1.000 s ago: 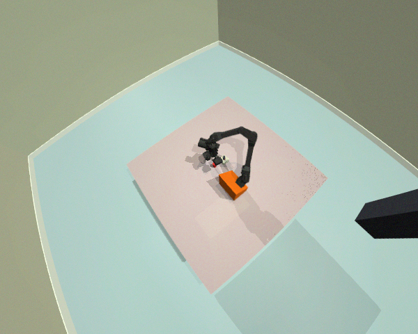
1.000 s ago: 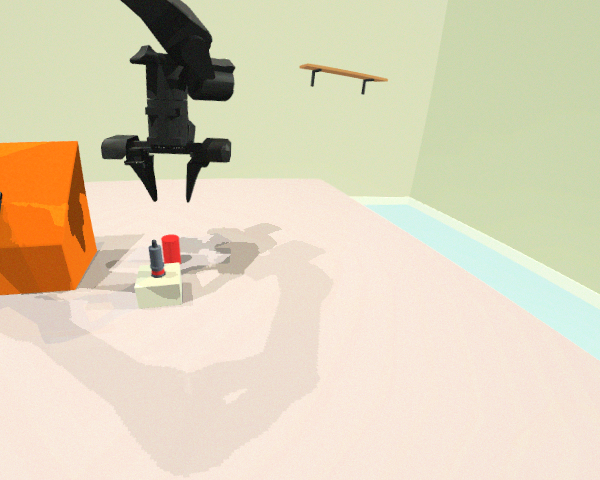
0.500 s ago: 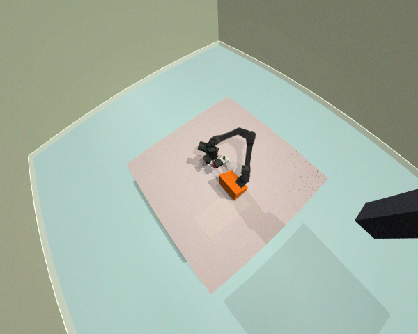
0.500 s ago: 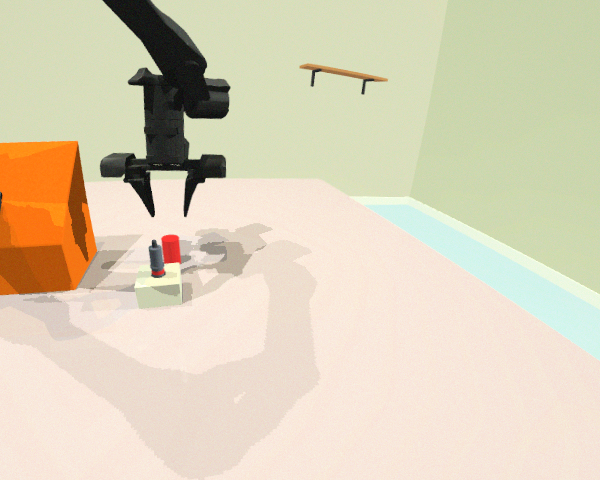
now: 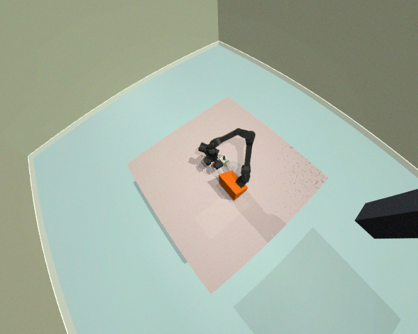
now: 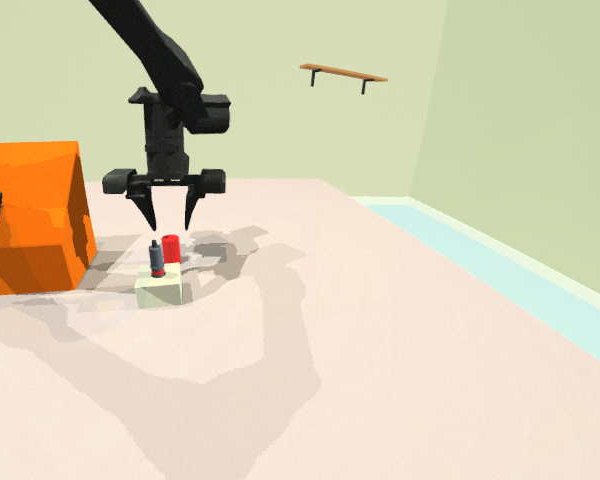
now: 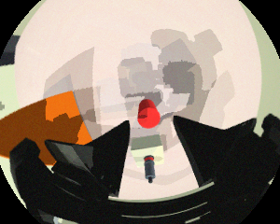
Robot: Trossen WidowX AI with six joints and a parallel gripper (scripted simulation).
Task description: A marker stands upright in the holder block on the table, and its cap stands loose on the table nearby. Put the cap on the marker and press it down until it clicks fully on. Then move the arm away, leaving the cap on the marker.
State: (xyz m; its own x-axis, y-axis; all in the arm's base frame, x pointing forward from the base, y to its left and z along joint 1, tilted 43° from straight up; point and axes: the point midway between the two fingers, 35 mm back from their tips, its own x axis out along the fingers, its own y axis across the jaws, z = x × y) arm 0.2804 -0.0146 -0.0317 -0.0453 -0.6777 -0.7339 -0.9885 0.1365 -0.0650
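Right now my gripper tip is 40 mm above the red cap. The rest, counted from my gripper tip: pale holder block (100 mm to the right, 50 mm below, 20 mm behind).
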